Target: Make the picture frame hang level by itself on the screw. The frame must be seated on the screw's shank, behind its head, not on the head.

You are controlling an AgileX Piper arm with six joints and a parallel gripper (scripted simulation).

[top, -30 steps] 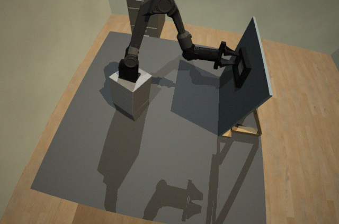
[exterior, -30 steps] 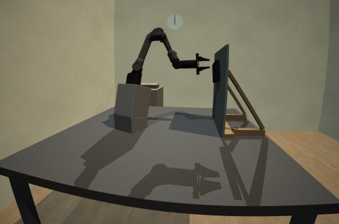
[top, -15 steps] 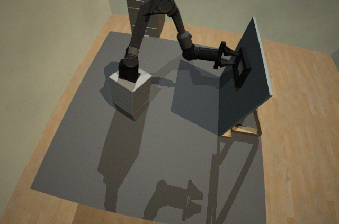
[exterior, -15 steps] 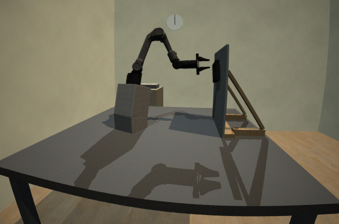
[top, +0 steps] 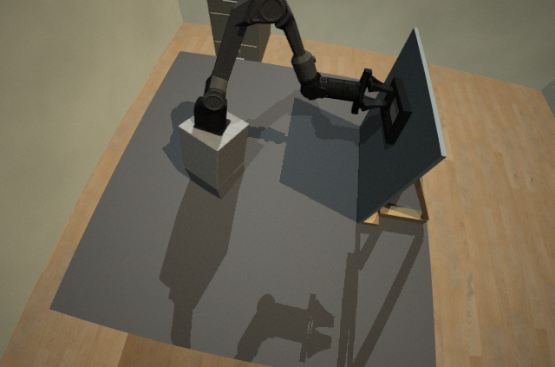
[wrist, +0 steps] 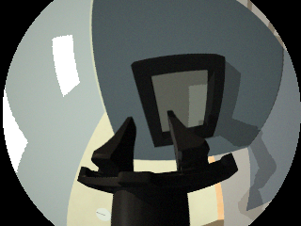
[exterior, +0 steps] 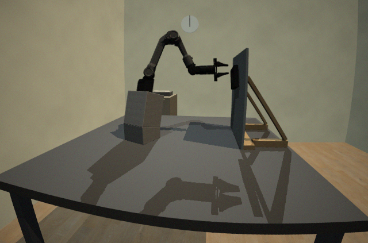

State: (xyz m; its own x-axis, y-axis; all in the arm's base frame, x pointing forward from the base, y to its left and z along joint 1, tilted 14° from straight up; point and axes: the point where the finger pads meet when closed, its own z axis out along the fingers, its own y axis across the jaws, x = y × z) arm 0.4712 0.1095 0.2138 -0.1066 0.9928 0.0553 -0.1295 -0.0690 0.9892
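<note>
Right now my hand is 6 cm above the black picture frame, 5 cm short of it and 1 cm to the right of it. Round my hand: upright board (17 cm below, 7 cm ahead).
</note>
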